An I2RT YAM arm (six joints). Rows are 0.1 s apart.
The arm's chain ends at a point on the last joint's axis. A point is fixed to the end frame.
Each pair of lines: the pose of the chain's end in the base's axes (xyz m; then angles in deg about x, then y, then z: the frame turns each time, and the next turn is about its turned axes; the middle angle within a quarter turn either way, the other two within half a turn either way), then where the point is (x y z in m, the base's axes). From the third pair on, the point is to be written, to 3 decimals.
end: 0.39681, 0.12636, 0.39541, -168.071, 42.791, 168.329
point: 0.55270 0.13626 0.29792
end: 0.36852, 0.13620, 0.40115, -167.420, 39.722, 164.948
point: 0.51938 0.15171 0.29673
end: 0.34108, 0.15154, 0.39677, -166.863, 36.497, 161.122
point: 0.486 0.173 0.285
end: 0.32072, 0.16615, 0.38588, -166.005, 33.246, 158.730
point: 0.459 0.193 0.268
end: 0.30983, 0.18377, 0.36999, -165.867, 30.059, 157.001
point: 0.441 0.214 0.245
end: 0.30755, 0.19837, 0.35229, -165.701, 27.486, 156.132
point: 0.433 0.232 0.222
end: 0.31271, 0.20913, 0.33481, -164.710, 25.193, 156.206
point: 0.433 0.246 0.200
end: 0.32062, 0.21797, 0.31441, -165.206, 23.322, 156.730
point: 0.436 0.254 0.176
